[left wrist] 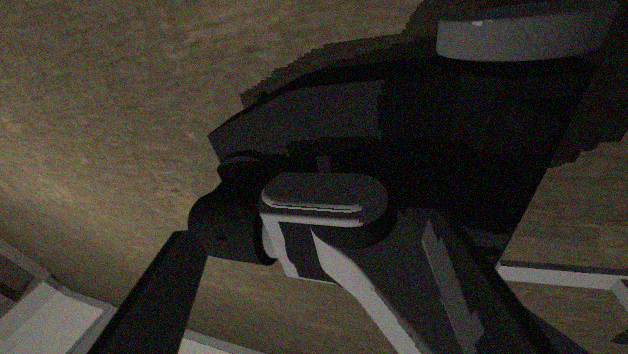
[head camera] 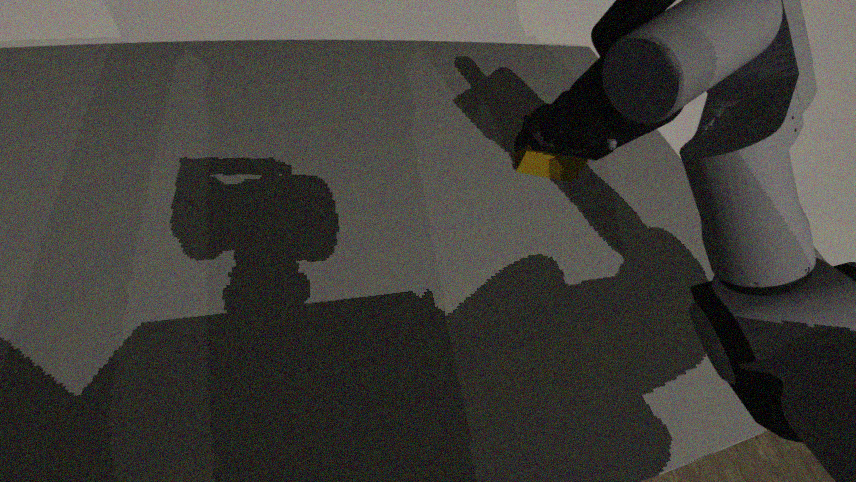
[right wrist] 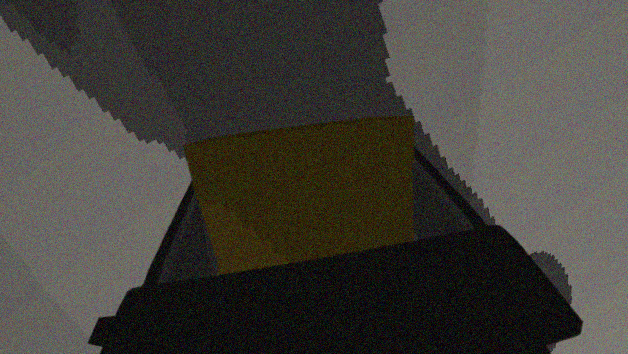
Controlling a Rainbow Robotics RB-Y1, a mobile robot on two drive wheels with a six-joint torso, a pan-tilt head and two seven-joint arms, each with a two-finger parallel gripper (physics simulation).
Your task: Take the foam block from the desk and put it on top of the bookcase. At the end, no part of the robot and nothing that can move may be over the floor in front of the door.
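Frame: origin at the robot's base, x ahead, y left, z up, level; centimetres.
Where they show: left gripper, fingertip midpoint: (left wrist: 309, 235); right gripper, fingertip midpoint: (head camera: 547, 149) (right wrist: 304, 168).
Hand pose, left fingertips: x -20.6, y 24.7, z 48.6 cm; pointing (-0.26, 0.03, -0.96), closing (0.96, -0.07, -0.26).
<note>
After its pixels a point has its place.
The yellow foam block (head camera: 536, 164) {y -27.4, x 54.0, z 97.3 cm} (right wrist: 305, 195) {y -30.3, x 56.6, z 99.6 cm} is over the pale desk (head camera: 371, 263) {y -2.3, x 41.9, z 95.1 cm} (right wrist: 540, 100) {y -46.4, x 54.3, z 95.1 cm}, at the upper right of the head view. My right gripper (head camera: 558, 150) {y -30.6, x 57.1, z 97.1 cm} (right wrist: 304, 168) {y -30.6, x 57.1, z 97.1 cm} is shut on the block, with a dark finger against each side of it. The gripper hides part of the block, and I cannot tell whether its underside touches the desk. My left gripper (left wrist: 309, 235) {y 24.7, x -20.6, z 48.6 cm} is open, away from the desk, with no block between its fingers. The bookcase and the door cannot be made out.
Wooden floor (head camera: 742, 458) {y -139.8, x -15.8, z 0.1 cm} (left wrist: 100, 100) {y 21.8, x -110.9, z 0.1 cm} shows beyond the desk's edge and below the left wrist. Pale furniture parts (left wrist: 55, 312) {y -253.8, x -482.8, z 32.1 cm} stand at the lower left of the left wrist view, and a pale bar (left wrist: 555, 278) is at its right. Shadows of the robot fall across the desk.
</note>
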